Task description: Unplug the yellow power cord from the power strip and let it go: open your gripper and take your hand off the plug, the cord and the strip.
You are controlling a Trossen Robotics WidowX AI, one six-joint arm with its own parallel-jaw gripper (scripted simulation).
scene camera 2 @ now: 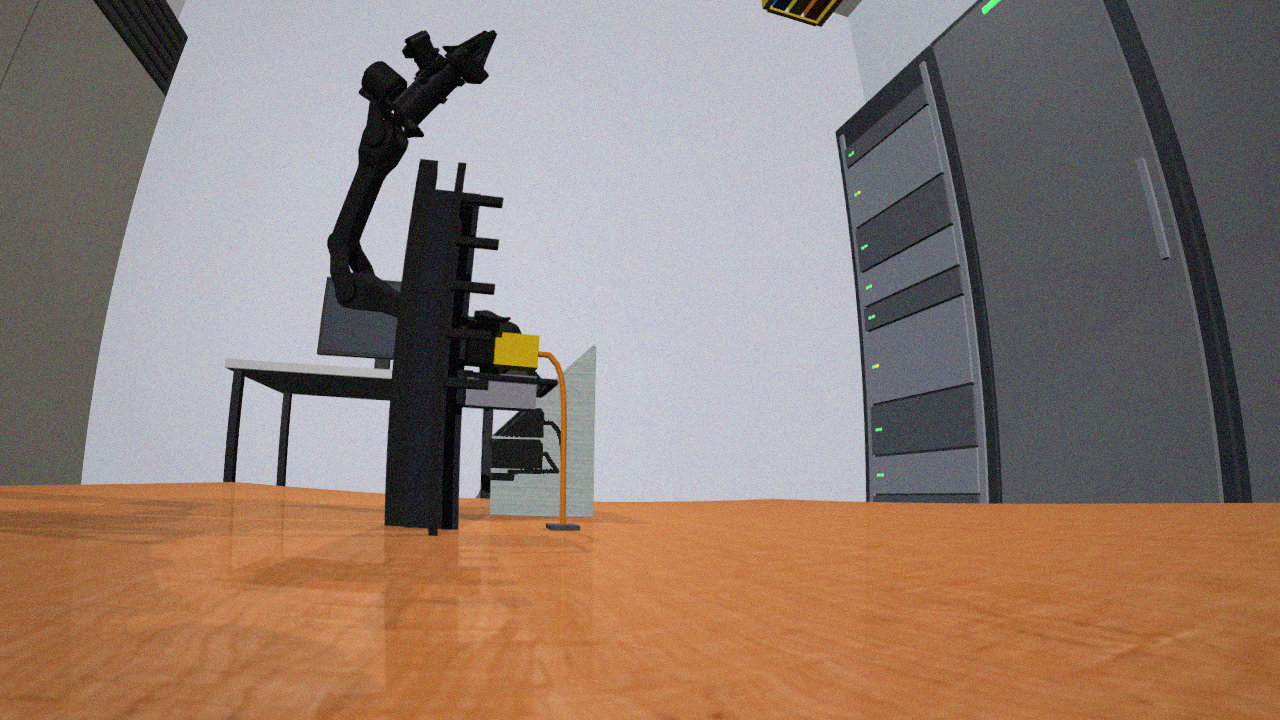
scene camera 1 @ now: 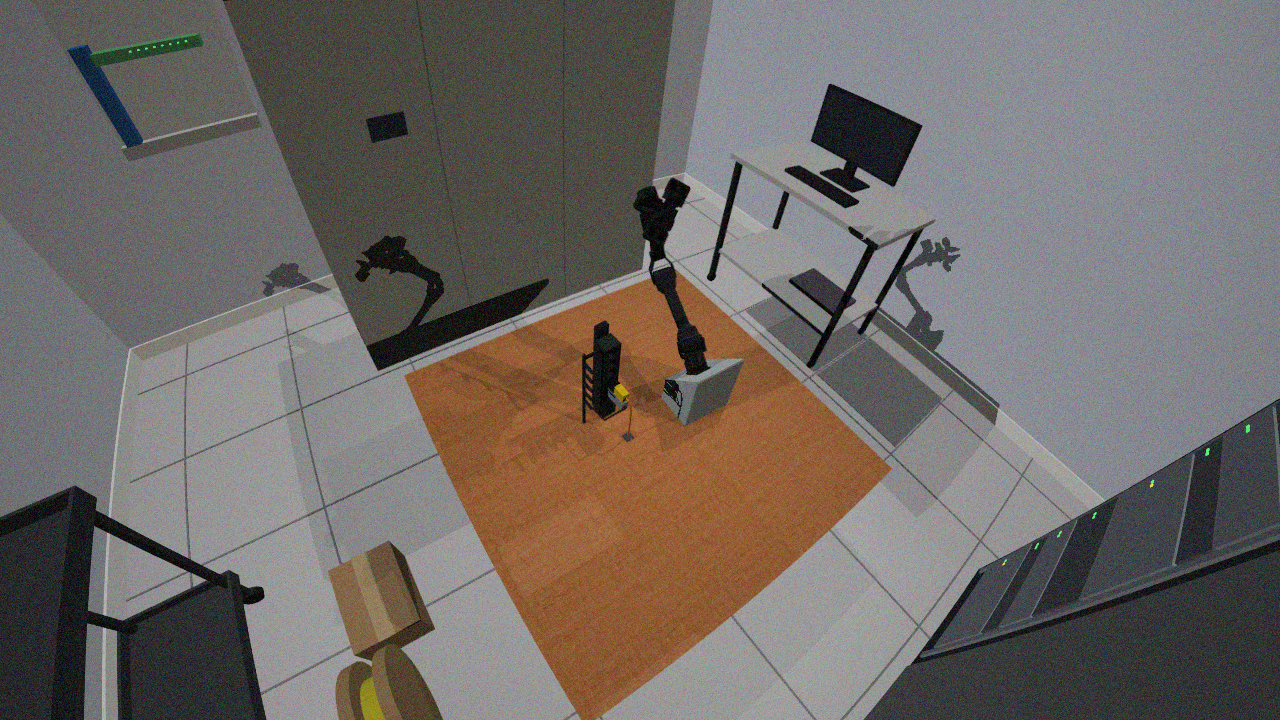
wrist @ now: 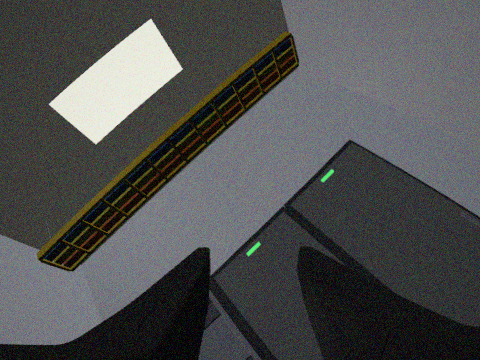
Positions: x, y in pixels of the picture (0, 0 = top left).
Labels:
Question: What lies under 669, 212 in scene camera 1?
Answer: My gripper.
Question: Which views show my gripper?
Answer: Scene camera 2, scene camera 1 and the wrist view: all of them.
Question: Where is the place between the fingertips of my gripper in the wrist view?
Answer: At 254, 258

